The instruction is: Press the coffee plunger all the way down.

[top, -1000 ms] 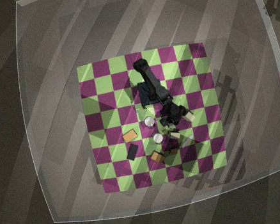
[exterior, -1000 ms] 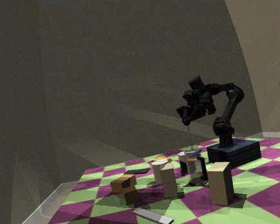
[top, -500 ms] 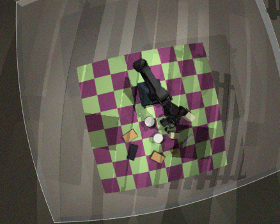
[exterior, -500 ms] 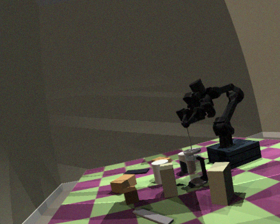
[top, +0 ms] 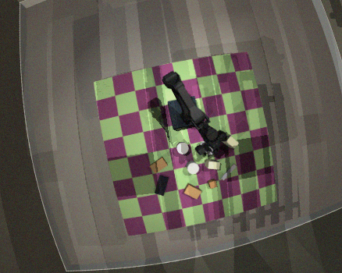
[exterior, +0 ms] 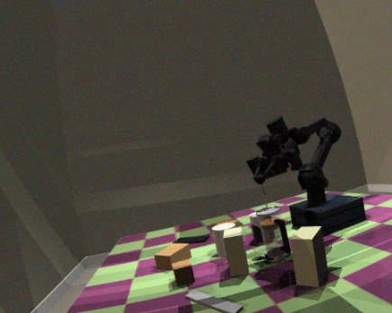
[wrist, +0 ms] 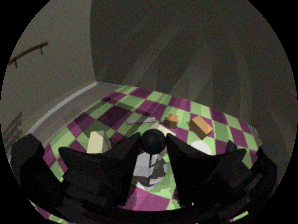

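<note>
The coffee press is 10 mm behind my gripper tip, 10 mm to the left of it and 120 mm below it. Also, from my gripper tip: grey bar (240 mm ahead, 90 mm to the left, 240 mm below); black slab (120 mm ahead, 420 mm to the right, 230 mm below).
</note>
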